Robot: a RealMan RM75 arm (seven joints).
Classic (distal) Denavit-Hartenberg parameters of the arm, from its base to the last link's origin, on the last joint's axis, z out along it. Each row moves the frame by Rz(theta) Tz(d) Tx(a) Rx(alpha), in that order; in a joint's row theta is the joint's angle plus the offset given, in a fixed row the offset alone. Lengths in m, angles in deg.
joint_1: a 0  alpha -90  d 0.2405  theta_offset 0
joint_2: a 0  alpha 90  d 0  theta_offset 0
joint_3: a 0  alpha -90  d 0.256  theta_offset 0
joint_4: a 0  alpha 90  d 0  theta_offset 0
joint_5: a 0  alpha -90  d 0.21  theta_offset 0
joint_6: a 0  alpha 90  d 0  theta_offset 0
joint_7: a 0  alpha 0  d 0.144  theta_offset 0
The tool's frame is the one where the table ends.
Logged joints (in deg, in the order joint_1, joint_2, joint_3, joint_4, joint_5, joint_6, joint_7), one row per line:
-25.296 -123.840 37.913 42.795 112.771 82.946 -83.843
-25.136 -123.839 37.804 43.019 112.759 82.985 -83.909
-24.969 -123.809 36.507 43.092 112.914 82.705 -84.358
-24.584 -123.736 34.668 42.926 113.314 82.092 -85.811
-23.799 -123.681 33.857 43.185 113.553 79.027 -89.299
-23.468 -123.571 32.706 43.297 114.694 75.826 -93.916
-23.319 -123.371 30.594 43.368 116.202 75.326 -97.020
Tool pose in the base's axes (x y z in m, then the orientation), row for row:
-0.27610 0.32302 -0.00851 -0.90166 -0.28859 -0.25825 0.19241
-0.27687 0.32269 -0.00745 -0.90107 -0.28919 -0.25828 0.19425
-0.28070 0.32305 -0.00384 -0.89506 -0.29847 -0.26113 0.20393
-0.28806 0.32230 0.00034 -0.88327 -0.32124 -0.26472 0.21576
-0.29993 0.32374 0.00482 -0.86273 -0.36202 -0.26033 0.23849
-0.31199 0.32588 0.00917 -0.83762 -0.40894 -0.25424 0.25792
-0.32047 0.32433 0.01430 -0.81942 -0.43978 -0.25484 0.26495
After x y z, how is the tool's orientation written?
As a quaternion, x y z w.
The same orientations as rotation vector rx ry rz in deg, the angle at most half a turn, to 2 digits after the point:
-145.00 -46.41 -41.53
-144.76 -46.46 -41.49
-143.05 -47.70 -41.74
-140.28 -51.02 -42.04
-135.39 -56.81 -40.85
-130.14 -63.53 -39.50
-126.85 -68.08 -39.45

